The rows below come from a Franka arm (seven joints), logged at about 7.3 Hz.
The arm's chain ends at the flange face. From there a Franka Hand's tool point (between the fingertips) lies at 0.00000 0.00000 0.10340 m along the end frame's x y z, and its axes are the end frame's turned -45 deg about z.
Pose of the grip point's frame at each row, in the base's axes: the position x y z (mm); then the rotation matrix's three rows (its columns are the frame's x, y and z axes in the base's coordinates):
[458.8, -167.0, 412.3], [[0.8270, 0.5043, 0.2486], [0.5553, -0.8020, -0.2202], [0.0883, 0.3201, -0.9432]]
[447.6, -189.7, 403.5], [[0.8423, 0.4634, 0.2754], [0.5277, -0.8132, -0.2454], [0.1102, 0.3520, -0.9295]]
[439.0, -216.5, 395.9], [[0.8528, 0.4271, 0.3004], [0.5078, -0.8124, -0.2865], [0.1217, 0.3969, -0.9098]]
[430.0, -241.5, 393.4], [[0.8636, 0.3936, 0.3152], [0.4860, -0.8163, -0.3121], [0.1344, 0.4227, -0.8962]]
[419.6, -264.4, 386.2], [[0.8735, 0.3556, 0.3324], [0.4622, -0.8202, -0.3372], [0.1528, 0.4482, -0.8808]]
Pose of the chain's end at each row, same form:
[433.1, -144.2, 509.8], [[0.9414, -0.2282, 0.2486], [-0.1744, -0.9598, -0.2202], [0.2888, 0.1639, -0.9432]]
[419.1, -164.3, 499.6], [[0.9233, -0.2679, 0.2754], [-0.2019, -0.9482, -0.2454], [0.3268, 0.1710, -0.9295]]
[407.9, -186.9, 490.0], [[0.9050, -0.3010, 0.3004], [-0.2154, -0.9335, -0.2865], [0.3667, 0.1946, -0.9098]]
[397.4, -209.2, 486.1], [[0.8890, -0.3323, 0.3152], [-0.2336, -0.9209, -0.3121], [0.3939, 0.2039, -0.8962]]
[385.2, -229.5, 477.3], [[0.8691, -0.3662, 0.3324], [-0.2531, -0.9068, -0.3372], [0.4250, 0.2089, -0.8808]]

